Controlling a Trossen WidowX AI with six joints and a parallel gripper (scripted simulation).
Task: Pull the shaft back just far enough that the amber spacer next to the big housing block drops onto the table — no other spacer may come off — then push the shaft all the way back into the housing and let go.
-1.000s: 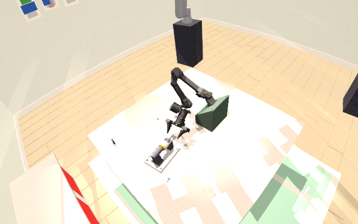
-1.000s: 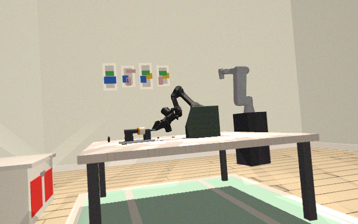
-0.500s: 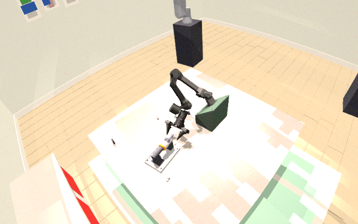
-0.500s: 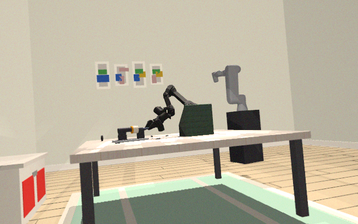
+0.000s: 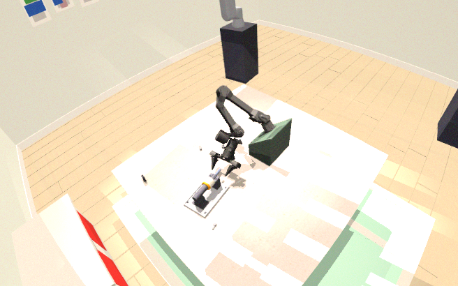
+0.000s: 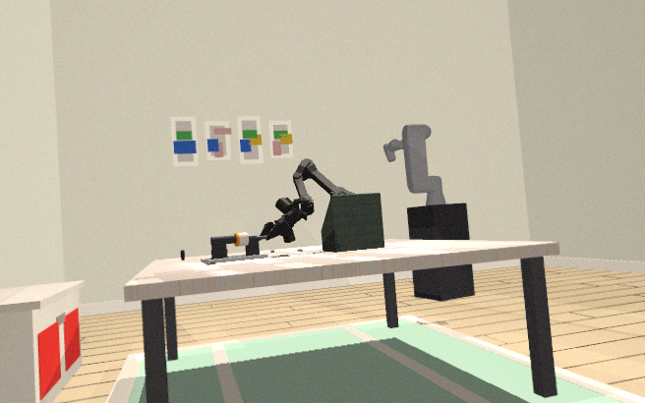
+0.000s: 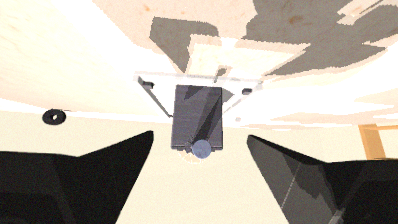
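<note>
The blue-grey shaft lies 70 mm ahead of my gripper tip and 10 mm above it. Also, from my gripper tip: white spacer 80 mm ahead, 10 mm above; amber spacer 110 mm ahead, 10 mm above; small dark ring 390 mm to the right, 260 mm ahead, 50 mm below.
</note>
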